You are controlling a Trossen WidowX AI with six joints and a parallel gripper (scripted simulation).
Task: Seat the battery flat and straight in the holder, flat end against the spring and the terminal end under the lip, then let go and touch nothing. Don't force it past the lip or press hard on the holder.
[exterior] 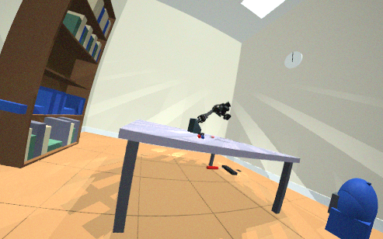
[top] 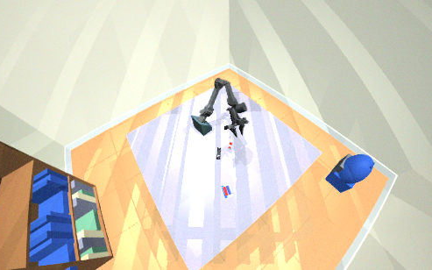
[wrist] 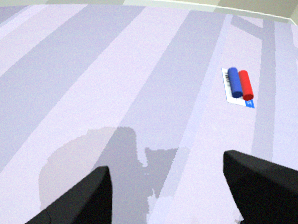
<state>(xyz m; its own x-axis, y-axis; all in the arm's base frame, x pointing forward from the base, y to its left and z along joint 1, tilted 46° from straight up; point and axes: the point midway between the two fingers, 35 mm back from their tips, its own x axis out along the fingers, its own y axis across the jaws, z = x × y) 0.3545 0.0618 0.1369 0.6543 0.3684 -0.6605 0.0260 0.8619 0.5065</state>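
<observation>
The battery is 7 cm behind my gripper tip, 3 cm to the right of it and 20 cm below it.
</observation>
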